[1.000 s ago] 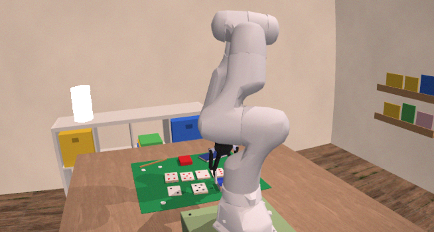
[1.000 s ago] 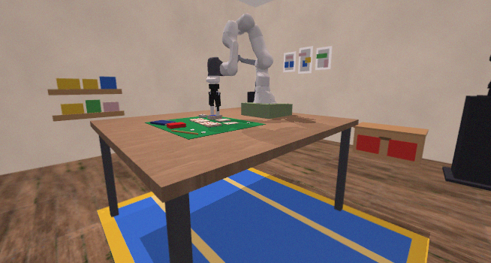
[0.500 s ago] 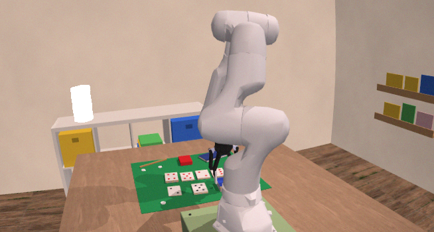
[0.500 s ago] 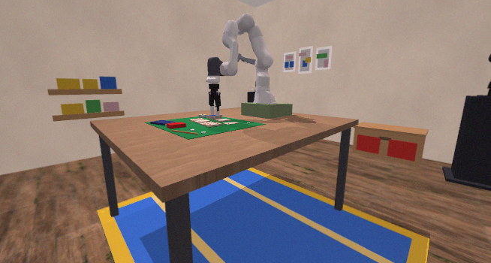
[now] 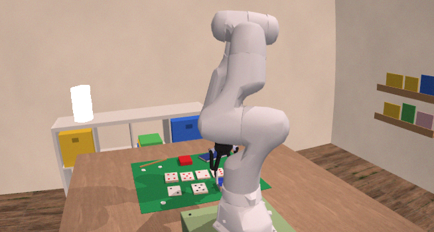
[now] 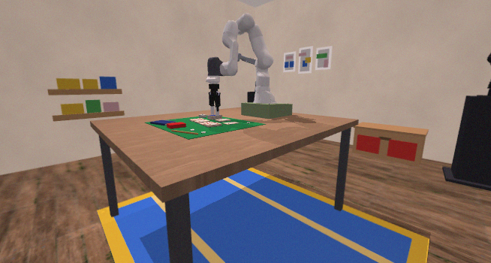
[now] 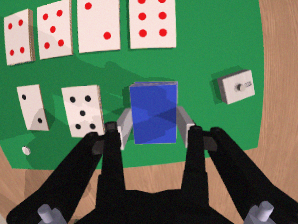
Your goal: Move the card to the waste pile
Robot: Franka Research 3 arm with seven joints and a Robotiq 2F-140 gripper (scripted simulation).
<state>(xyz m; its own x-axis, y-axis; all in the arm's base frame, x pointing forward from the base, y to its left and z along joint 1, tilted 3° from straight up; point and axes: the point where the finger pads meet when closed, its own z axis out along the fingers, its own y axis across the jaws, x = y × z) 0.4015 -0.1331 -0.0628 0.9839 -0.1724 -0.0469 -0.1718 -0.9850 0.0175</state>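
My gripper is now 230 mm to the right of the black-pip card, 50 mm short of it and 50 mm above it. Also, from my hand: red block 350 mm ahead, 80 mm to the left, 40 mm below; grey block 130 mm to the right, 40 mm below, 10 mm ahead; green mat 170 mm ahead, 90 mm to the left, 70 mm below.
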